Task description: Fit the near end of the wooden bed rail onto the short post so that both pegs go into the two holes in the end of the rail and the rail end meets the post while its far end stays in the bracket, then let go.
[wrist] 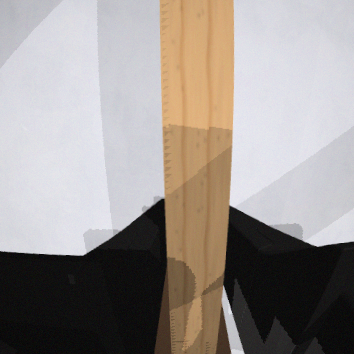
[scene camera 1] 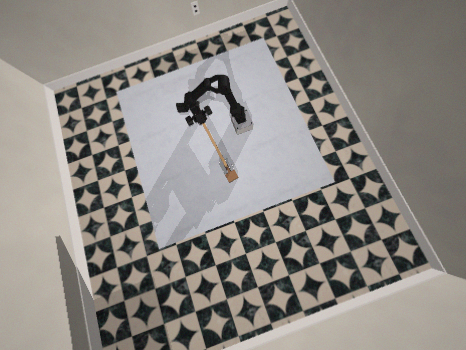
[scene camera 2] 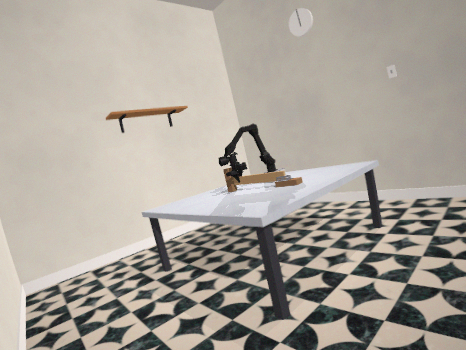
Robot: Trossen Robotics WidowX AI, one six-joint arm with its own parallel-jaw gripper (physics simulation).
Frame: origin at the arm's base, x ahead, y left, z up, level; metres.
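Seen in the pictures: gripper, fingertip midpoint: [wrist: 187, 206] [scene camera 2: 240, 182]; arm's base at its link origin: [scene camera 1: 240, 118] [scene camera 2: 272, 171].
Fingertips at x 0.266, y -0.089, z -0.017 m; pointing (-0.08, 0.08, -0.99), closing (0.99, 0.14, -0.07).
Note:
Pixels of each thing's middle, then the offset from my fingertips to it. "spot": a spot on its surface instead. Level surfaces: height alone.
- wooden bed rail at the middle of its body: [scene camera 2: 257, 178] [scene camera 1: 212, 140] dx -0.023, dy +0.164, dz +0.008 m
- orange-brown block at the middle of its body: [scene camera 2: 288, 182] [scene camera 1: 228, 170] dx -0.058, dy +0.401, dz -0.045 m
- short brown post at a spot on its surface: [wrist: 224, 341] spot: dx +0.031, dy -0.071, dz +0.020 m
- white table at its surface level: dz -0.062 m
The wooden bed rail [scene camera 1: 215, 145] [scene camera 2: 261, 178] [wrist: 198, 100] runs from my gripper to the bracket [scene camera 2: 283, 178] and looks roughly level in scene camera 2. My gripper [scene camera 1: 201, 120] [scene camera 2: 236, 176] [wrist: 187, 206] is shut on the rail near its near end, one finger on each side. The rail's far end is at the bracket, by an orange-brown block [scene camera 1: 231, 176] [scene camera 2: 289, 182]. The short brown post [scene camera 2: 231, 186] [wrist: 224, 341] stands at the near end, partly behind the gripper. The pegs, the holes and any gap at the joint are hidden.
The arm's base [scene camera 1: 244, 127] stands on the white table [scene camera 1: 280, 165] [scene camera 2: 200, 207], to one side of the rail. The arm arches above the table. A wall shelf [scene camera 2: 147, 112] hangs on the wall, away from the table.

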